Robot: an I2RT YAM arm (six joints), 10 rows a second.
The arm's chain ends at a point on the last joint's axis. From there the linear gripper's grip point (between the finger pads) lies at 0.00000 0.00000 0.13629 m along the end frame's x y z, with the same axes.
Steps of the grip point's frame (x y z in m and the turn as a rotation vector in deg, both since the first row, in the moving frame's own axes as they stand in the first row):
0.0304 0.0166 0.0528 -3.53 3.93 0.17
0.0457 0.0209 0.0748 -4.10 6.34 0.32
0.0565 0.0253 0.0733 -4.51 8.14 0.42
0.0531 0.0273 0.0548 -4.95 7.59 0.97
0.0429 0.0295 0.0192 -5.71 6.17 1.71
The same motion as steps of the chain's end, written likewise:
0.0211 0.0082 0.0534 -3.53 3.93 0.17
0.0307 0.0111 0.0760 -4.10 6.34 0.32
0.0373 0.0145 0.0751 -4.51 8.14 0.42
0.0352 0.0154 0.0565 -4.95 7.59 0.97
0.0285 0.0157 0.0207 -5.71 6.17 1.71

